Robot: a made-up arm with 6 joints. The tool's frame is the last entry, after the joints.
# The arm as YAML. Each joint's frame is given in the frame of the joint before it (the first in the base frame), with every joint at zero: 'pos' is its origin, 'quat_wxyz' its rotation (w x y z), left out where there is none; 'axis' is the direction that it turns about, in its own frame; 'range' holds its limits. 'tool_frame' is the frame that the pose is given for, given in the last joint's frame.
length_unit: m
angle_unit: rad
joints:
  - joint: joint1
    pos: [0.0, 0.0, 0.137]
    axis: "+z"
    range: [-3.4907, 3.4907]
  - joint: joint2
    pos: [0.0, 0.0, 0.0]
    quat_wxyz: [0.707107, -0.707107, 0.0, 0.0]
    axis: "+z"
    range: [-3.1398, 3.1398]
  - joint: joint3
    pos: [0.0, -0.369, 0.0]
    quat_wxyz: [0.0, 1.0, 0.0, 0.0]
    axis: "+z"
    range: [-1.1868, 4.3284]
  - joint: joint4
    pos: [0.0, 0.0, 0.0]
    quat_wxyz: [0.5, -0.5, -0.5, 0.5]
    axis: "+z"
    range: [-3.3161, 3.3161]
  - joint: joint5
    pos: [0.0, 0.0, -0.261]
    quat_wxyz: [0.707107, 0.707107, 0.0, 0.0]
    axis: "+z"
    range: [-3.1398, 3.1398]
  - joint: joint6
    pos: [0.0, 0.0, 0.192]
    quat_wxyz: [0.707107, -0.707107, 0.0, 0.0]
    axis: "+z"
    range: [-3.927, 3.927]
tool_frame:
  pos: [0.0, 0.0, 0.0]
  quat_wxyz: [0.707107, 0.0, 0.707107, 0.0]
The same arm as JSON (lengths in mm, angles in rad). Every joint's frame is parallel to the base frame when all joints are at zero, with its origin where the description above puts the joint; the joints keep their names.
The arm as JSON. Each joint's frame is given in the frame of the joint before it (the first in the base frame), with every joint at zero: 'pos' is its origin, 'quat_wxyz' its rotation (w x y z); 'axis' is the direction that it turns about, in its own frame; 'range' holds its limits. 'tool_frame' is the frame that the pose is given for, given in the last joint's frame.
{"length_unit": "mm", "angle_unit": "rad", "joints": [{"joint": "joint1", "pos": [0.0, 0.0, 137.0], "quat_wxyz": [1.0, 0.0, 0.0, 0.0], "axis": [0.0, 0.0, 1.0], "range": [-3.4907, 3.4907]}, {"joint": "joint2", "pos": [0.0, 0.0, 0.0], "quat_wxyz": [1.0, 0.0, 0.0, 0.0], "axis": [0.0, 1.0, 0.0], "range": [-3.1398, 3.1398]}, {"joint": "joint3", "pos": [0.0, 0.0, 369.0], "quat_wxyz": [1.0, 0.0, 0.0, 0.0], "axis": [0.0, -1.0, 0.0], "range": [-1.1868, 4.3284]}, {"joint": "joint4", "pos": [0.0, 0.0, 0.0], "quat_wxyz": [1.0, 0.0, 0.0, 0.0], "axis": [-1.0, 0.0, 0.0], "range": [-3.3161, 3.3161]}, {"joint": "joint5", "pos": [261.0, 0.0, 0.0], "quat_wxyz": [1.0, 0.0, 0.0, 0.0], "axis": [0.0, -1.0, 0.0], "range": [-3.1398, 3.1398]}, {"joint": "joint6", "pos": [0.0, -192.0, 0.0], "quat_wxyz": [1.0, 0.0, 0.0, 0.0], "axis": [-1.0, 0.0, 0.0], "range": [-3.927, 3.927]}], "tool_frame": {"pos": [0.0, 0.0, 0.0], "quat_wxyz": [1.0, 0.0, 0.0, 0.0]}}
